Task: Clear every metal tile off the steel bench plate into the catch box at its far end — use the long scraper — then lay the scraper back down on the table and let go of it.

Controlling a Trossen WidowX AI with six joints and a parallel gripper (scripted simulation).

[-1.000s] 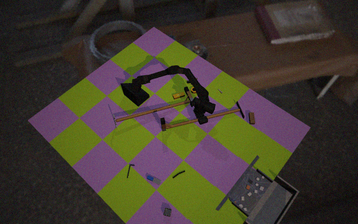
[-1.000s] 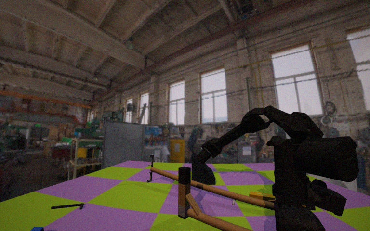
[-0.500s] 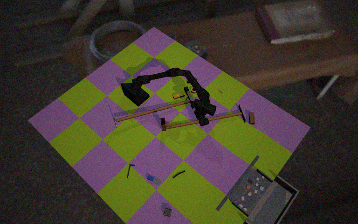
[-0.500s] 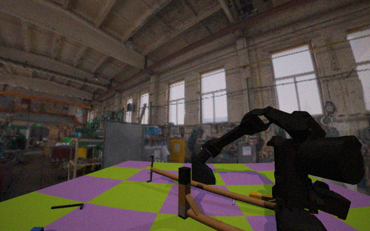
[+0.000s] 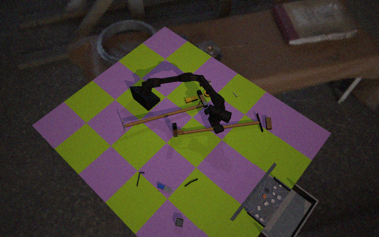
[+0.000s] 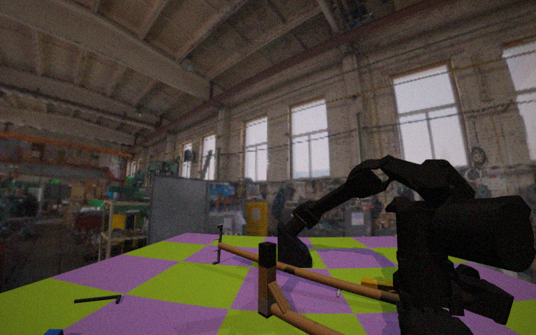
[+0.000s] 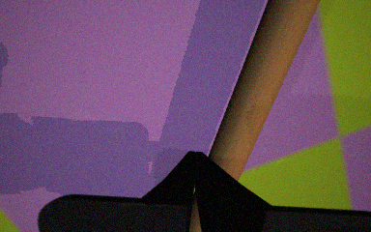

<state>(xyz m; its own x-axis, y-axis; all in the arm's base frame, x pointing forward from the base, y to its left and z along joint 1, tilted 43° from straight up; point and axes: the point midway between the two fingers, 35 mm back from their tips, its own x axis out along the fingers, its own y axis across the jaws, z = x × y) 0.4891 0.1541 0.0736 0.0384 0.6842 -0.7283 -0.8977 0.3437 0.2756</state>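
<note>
Right now my gripper tip is 50 mm below the long scraper and 30 mm short of it. From my gripper tip the other things lie so: grey box: 270 mm behind, 230 mm to the left, 10 mm below; curved black strip: 380 mm to the right, 140 mm ahead, 10 mm below; yellow tape roll: 210 mm behind, 180 mm to the left, 10 mm below.
</note>
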